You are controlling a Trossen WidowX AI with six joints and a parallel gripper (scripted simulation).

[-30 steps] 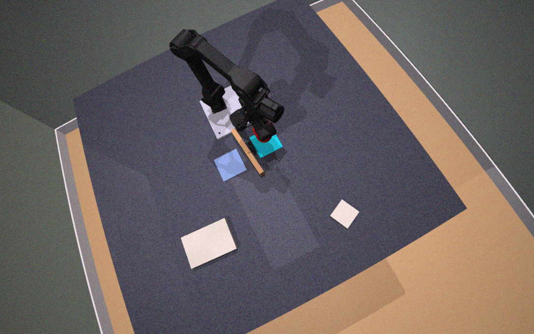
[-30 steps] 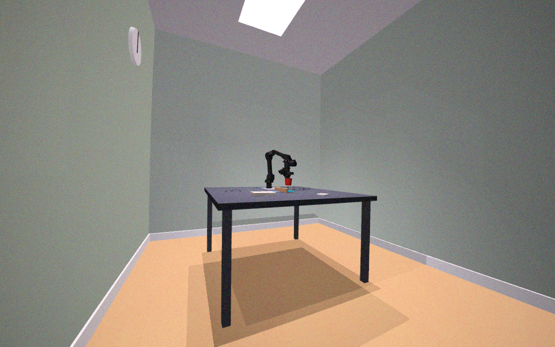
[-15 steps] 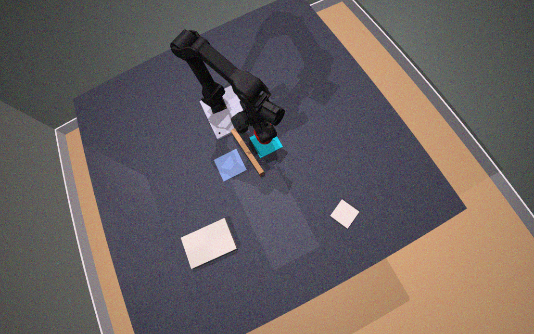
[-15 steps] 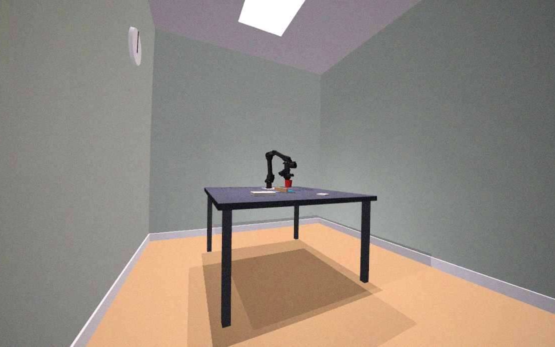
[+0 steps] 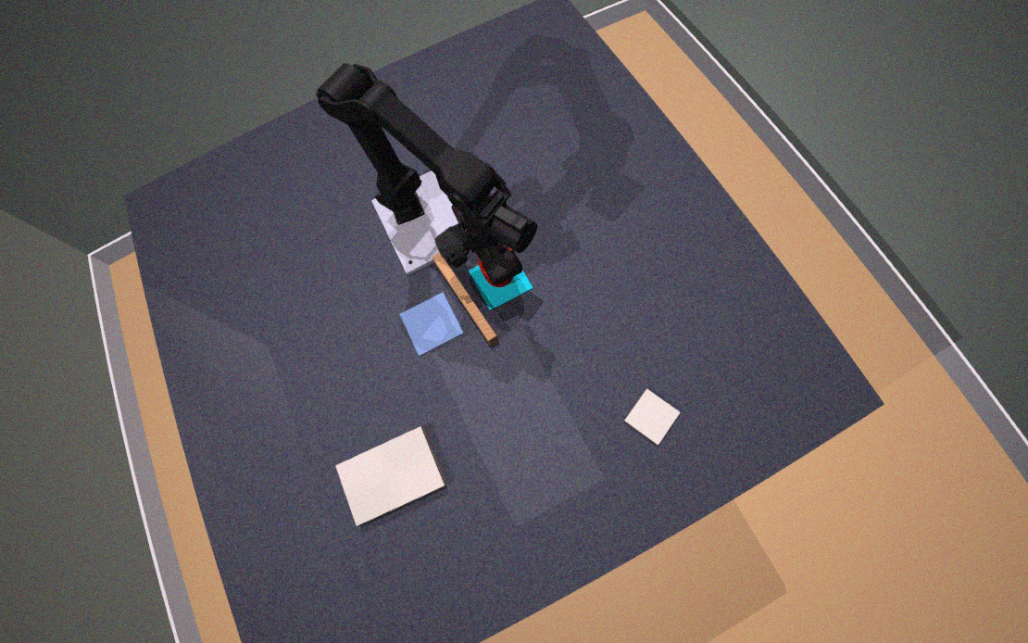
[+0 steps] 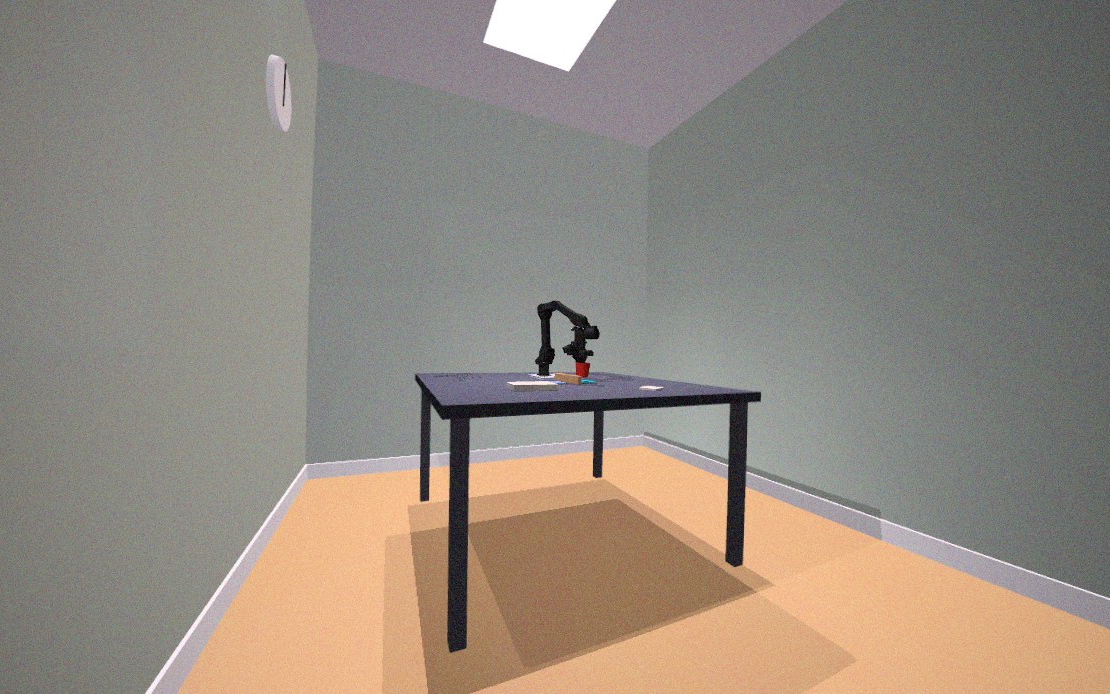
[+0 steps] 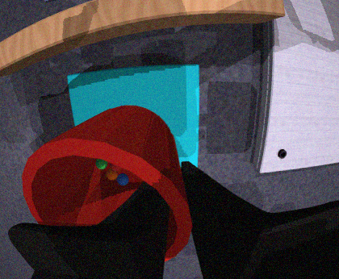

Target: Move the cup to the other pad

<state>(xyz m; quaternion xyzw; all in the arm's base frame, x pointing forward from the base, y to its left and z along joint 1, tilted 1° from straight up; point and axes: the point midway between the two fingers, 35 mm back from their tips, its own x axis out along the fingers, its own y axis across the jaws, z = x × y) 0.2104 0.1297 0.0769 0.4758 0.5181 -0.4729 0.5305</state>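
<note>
My gripper tip is 70 mm above the cyan pad and 30 mm short of it. The rest, counted from my gripper tip: wooden bar: 80 mm to the right, 50 mm below, 50 mm ahead; then light blue pad: 170 mm to the right, 70 mm below, 60 mm ahead; then cup: 30 mm ahead.
</note>
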